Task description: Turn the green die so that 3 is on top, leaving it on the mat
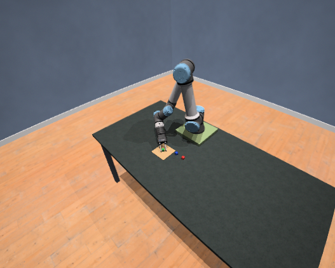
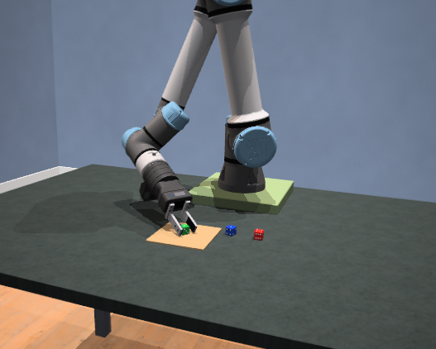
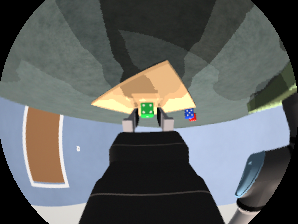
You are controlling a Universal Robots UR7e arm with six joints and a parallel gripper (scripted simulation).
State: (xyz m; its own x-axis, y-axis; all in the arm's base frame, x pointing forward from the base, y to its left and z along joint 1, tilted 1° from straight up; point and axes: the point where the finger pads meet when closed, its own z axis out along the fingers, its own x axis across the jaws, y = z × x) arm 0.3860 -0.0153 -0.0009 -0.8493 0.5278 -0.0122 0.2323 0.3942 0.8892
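The green die is 1 cm below my hand. Round my hand: red die (6 cm behind, 17 cm to the left, 1 cm below); then tan mat (2 cm below); then blue die (5 cm behind, 10 cm to the left, 1 cm below).
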